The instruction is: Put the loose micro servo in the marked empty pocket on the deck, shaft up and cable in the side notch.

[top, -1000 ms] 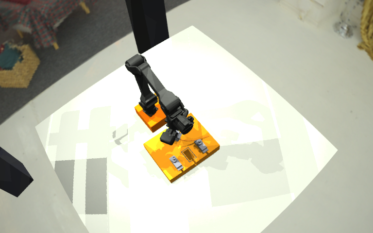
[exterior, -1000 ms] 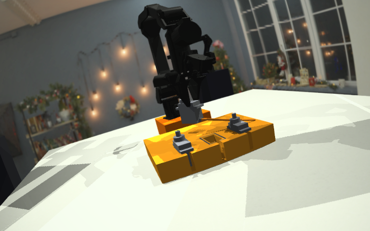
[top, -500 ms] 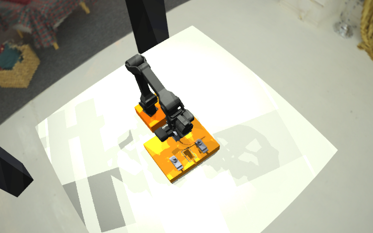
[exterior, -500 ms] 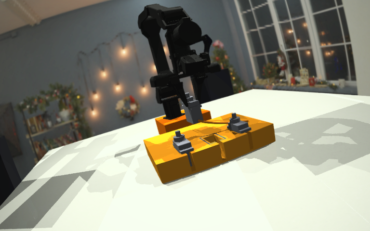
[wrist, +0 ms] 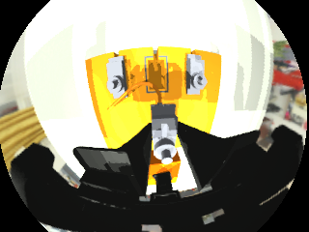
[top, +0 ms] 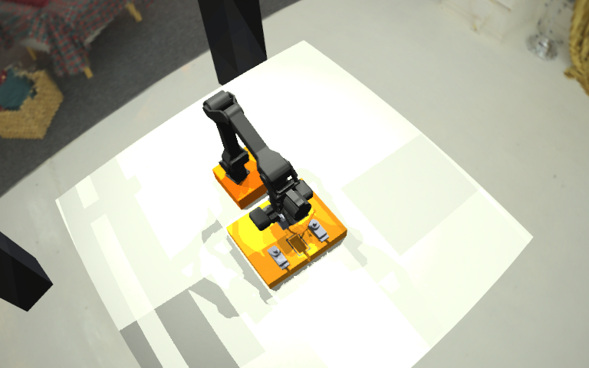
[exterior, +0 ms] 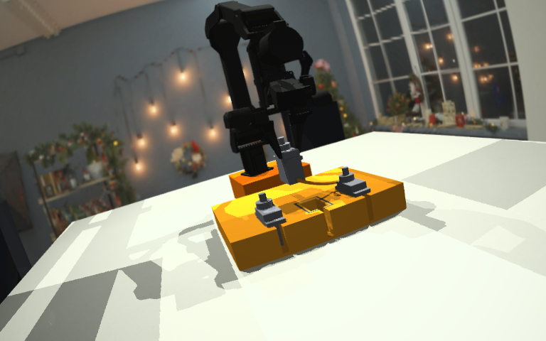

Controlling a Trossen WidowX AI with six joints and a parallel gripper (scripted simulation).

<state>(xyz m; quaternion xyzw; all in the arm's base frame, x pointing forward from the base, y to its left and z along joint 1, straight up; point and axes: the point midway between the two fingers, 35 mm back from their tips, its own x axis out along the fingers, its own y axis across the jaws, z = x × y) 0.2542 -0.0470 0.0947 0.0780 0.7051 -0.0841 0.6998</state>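
Right now the orange deck is 10 cm below my gripper tip, 4 cm behind it and 1 cm to the left of it.
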